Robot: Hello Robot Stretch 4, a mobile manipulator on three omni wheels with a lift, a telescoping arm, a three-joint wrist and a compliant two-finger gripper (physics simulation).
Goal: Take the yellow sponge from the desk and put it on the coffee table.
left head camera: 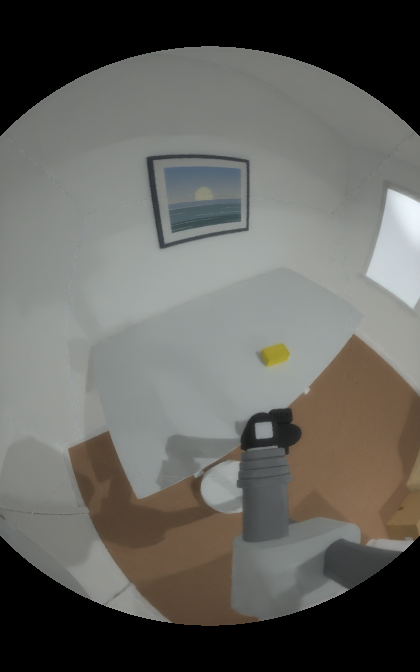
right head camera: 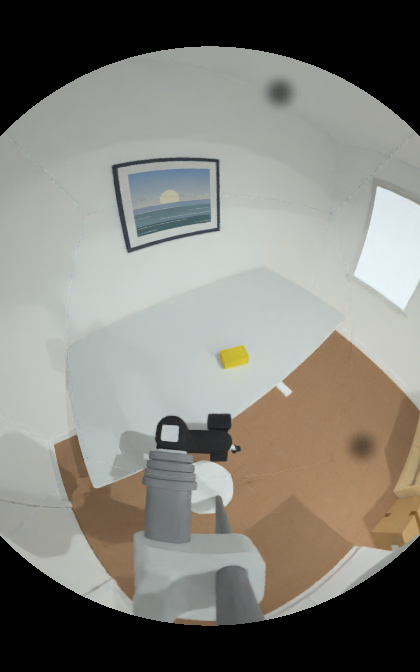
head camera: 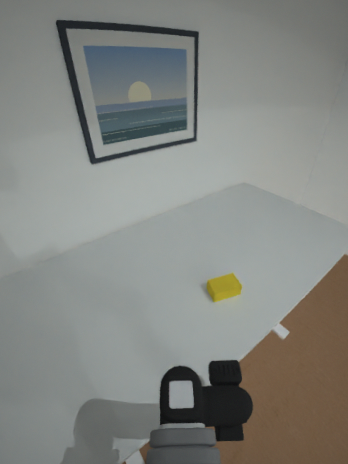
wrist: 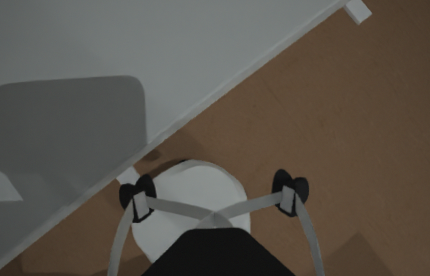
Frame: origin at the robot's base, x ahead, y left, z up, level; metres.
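Seen in the pictures: gripper, fingertip midpoint: point(wrist: 214, 187).
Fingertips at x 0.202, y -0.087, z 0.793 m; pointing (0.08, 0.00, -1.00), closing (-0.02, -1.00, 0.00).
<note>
A point is followed by its place in that frame.
A yellow sponge point(head camera: 224, 287) @[x 0.520, y -0.153, z 0.967 m] point(left head camera: 275, 354) point(right head camera: 234, 357) lies flat on the pale grey desk point(head camera: 150, 280) @[x 0.599, y 0.104, z 0.922 m] point(left head camera: 200, 340) point(right head camera: 175, 330) point(wrist: 200, 45) @[x 0.289, y -0.086, z 0.922 m], toward its right part and not far from the near edge. My gripper point(wrist: 214, 187) @[x 0.202, y -0.087, z 0.793 m] is open, with its two fingertips wide apart and nothing between them. In the wrist view it hangs just off the desk's near edge, above the floor and a white round thing. In the head view the black wrist shows at the bottom, nearer to me and left of the sponge; the fingertips are hidden there. The coffee table cannot be made out.
The white round thing point(left head camera: 222, 487) point(right head camera: 214, 487) point(wrist: 200, 192) @[x 0.104, y -0.036, z 0.187 m] is on the brown floor point(left head camera: 350, 425) point(right head camera: 300, 450) beside the desk's near edge. Cardboard boxes point(right head camera: 397, 522) stand at the far right. A framed picture point(head camera: 140, 95) @[x 1.045, y 0.121, z 1.497 m] hangs on the wall behind the desk.
</note>
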